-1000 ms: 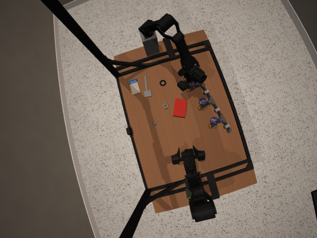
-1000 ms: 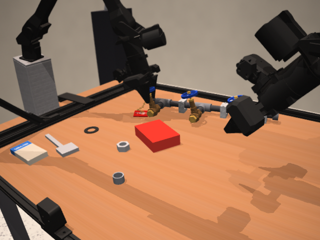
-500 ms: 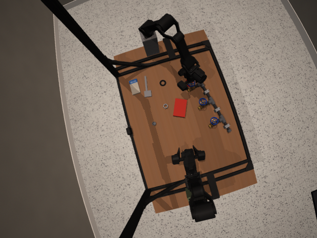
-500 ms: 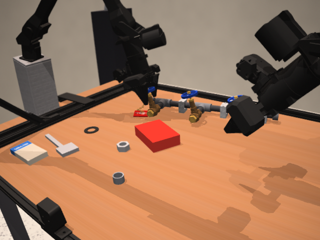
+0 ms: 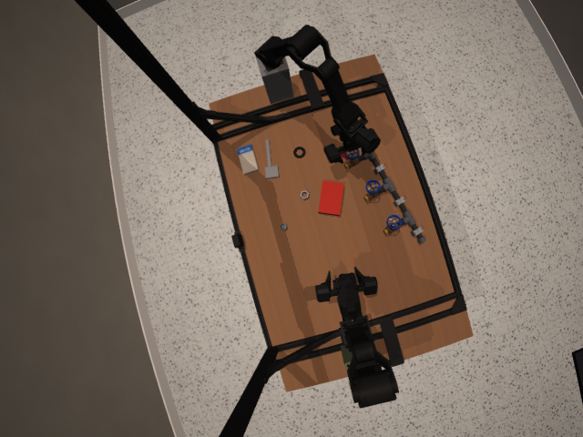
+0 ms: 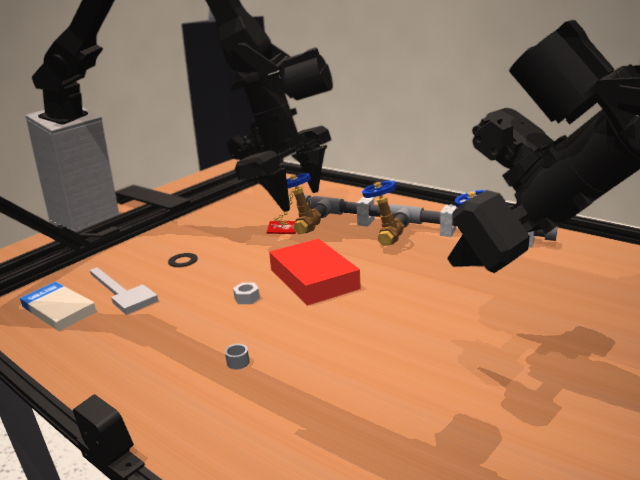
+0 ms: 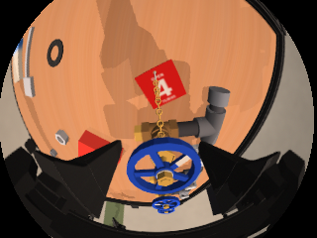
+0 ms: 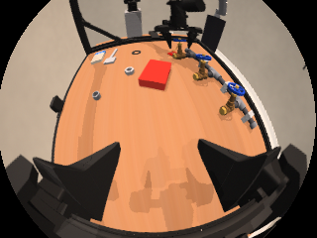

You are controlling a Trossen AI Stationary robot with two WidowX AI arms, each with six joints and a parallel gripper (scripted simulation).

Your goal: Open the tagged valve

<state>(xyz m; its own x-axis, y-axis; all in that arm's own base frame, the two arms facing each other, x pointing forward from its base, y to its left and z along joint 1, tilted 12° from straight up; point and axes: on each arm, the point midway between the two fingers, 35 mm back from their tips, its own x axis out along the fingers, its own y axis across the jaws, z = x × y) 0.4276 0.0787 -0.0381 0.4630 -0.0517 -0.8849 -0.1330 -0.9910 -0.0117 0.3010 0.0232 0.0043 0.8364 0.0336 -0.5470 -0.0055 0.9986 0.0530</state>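
Now: left hand 9 cm above the red tag, 4 cm to the right of it and 1 cm past it. From my left hand the other things lie so: box (38 cm behind, 12 cm to the left, 8 cm below); red block (12 cm to the right, 11 cm behind, 7 cm below); grey t-shaped piece (30 cm behind, 8 cm to the left, 8 cm below).
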